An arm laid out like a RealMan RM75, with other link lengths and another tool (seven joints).
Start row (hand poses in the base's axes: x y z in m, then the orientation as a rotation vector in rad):
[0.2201 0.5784 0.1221 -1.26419 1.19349 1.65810]
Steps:
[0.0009 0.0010 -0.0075 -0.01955 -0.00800 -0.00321]
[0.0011 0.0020 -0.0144 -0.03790 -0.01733 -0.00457]
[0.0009 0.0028 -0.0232 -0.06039 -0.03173 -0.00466]
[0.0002 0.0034 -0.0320 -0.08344 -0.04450 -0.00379]
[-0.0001 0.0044 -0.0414 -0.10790 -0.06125 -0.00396]
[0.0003 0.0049 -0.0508 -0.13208 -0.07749 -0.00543]
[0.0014 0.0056 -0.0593 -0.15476 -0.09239 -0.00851]
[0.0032 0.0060 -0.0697 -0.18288 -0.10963 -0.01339]
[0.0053 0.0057 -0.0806 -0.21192 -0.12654 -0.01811]
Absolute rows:
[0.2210 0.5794 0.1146 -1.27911 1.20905 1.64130]
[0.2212 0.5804 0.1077 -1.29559 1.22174 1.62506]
[0.2210 0.5812 0.0989 -1.31896 1.23468 1.60361]
[0.2203 0.5818 0.0901 -1.34220 1.24858 1.58366]
[0.2200 0.5828 0.0807 -1.36796 1.26166 1.55874]
[0.2204 0.5833 0.0713 -1.39198 1.27518 1.53312]
[0.2215 0.5840 0.0628 -1.41270 1.28862 1.50787]
[0.2233 0.5844 0.0524 -1.43647 1.30629 1.47648]
[0.2254 0.5841 0.0415 -1.46041 1.32470 1.44462]

